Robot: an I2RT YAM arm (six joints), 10 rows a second.
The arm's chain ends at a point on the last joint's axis. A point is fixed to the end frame.
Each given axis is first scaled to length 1.
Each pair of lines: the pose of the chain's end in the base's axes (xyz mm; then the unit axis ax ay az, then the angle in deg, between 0 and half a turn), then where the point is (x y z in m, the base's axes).
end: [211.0 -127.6 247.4 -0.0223 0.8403 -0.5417 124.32]
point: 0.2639 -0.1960 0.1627
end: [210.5 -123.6 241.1 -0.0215 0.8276 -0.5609 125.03]
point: 0.2619 -0.1962 0.1590
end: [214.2 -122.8 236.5 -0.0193 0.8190 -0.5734 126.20]
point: 0.2631 -0.1984 0.1557
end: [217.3 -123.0 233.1 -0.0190 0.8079 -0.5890 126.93]
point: 0.2646 -0.2020 0.1546
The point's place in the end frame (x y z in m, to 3 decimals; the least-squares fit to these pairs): 0.060 0.047 0.094
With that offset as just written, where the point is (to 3 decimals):
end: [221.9 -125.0 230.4 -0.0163 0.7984 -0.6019 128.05]
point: 0.267 -0.207 0.154
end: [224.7 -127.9 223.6 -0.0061 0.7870 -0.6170 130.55]
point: 0.264 -0.214 0.148
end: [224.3 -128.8 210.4 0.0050 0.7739 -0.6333 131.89]
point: 0.260 -0.218 0.137
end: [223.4 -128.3 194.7 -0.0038 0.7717 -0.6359 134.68]
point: 0.254 -0.219 0.121
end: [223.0 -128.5 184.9 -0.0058 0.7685 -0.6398 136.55]
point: 0.250 -0.221 0.112
